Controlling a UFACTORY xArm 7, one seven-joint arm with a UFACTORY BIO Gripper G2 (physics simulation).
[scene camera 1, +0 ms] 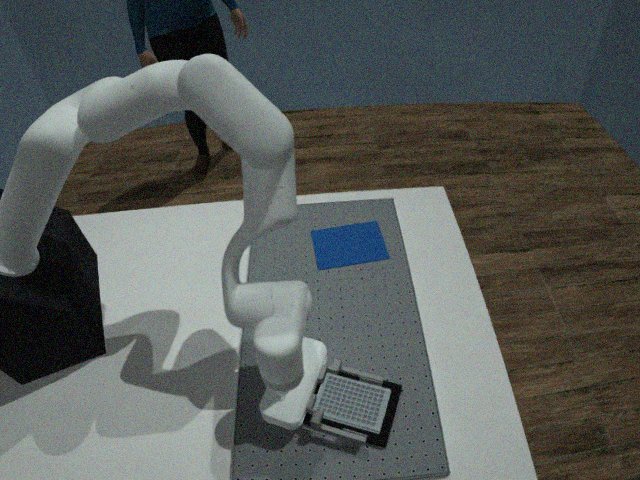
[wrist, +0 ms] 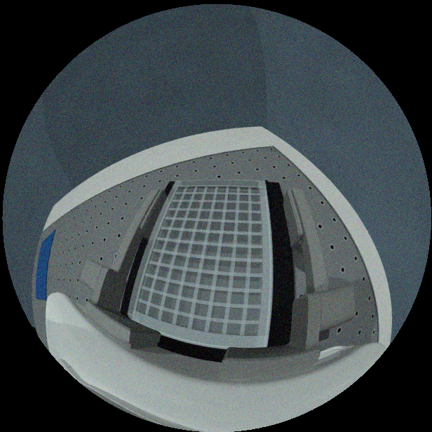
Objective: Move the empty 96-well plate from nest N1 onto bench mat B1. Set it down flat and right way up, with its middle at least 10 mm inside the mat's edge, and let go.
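Places are measured from the arm's base along level axes (x ahead, y left, z up), in centimetres.
Pixels of known places: hand at its tool point: (scene camera 1: pixel 363 407); arm's base at its link origin: (scene camera 1: pixel 7 253).
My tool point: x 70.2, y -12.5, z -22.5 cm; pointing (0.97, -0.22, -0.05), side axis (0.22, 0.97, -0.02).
For each thing: its top centre in the pictures, then the offset to it from my tool point. Level surfaces: height alone.
- pale 96-well plate at its top centre: (scene camera 1: pixel 351 400) dy +1.1, dx -2.2, dz +0.1 cm
- black nest at its top centre: (scene camera 1: pixel 351 402) dy +1.1, dx -2.2, dz -1.0 cm
- blue bench mat at its surface level: dz -2.3 cm
- grey perforated board at its surface level: dz -2.5 cm
- white table at its surface level: dz -3.8 cm
The pale 96-well plate (scene camera 1: pixel 352 403) (wrist: pixel 215 250) lies flat, wells up, in the black nest (scene camera 1: pixel 392 405) (wrist: pixel 283 270) at the near end of the grey board. My gripper (scene camera 1: pixel 374 410) (wrist: pixel 225 192) is low at the nest, its fingers partly closed along the plate's two long sides. In the wrist view the black nest shows between the plate and the right finger, and a narrow dark strip shows beside the left finger. The fingers look apart from the plate, so the gripper is open and holds nothing. The blue bench mat (scene camera 1: pixel 349 245) (wrist: pixel 45 265) lies flat at the board's far end.
The grey perforated board (scene camera 1: pixel 372 315) (wrist: pixel 345 250) lies on the white table (scene camera 1: pixel 465 310). A black block (scene camera 1: pixel 46 310) stands at the left under the arm. A person (scene camera 1: pixel 180 25) stands beyond the table's far edge.
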